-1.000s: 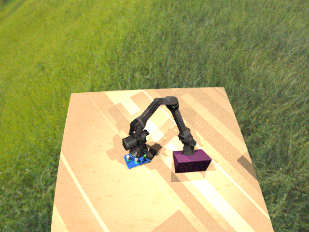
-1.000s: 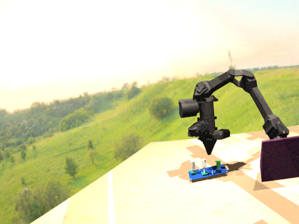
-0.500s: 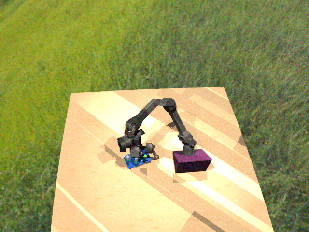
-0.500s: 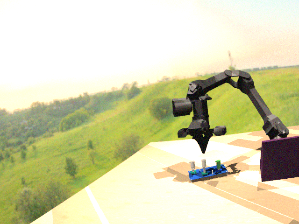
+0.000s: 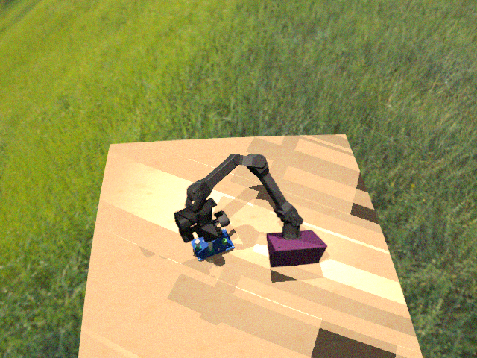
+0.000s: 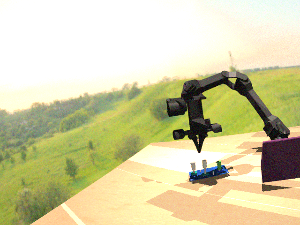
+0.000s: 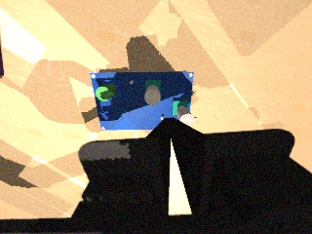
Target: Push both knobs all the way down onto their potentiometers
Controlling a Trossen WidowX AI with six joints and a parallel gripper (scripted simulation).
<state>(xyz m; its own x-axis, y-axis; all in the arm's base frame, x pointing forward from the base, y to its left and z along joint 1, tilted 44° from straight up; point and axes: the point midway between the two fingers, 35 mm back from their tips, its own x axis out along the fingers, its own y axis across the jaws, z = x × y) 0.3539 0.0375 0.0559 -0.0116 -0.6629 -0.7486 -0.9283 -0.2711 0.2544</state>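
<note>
My gripper tip is now 6 cm above the grey knob, 3 cm short of it and 1 cm to the left of it. From my gripper tip the other things lie so: green knob (8 cm behind, 6 cm below, 1 cm to the right).
</note>
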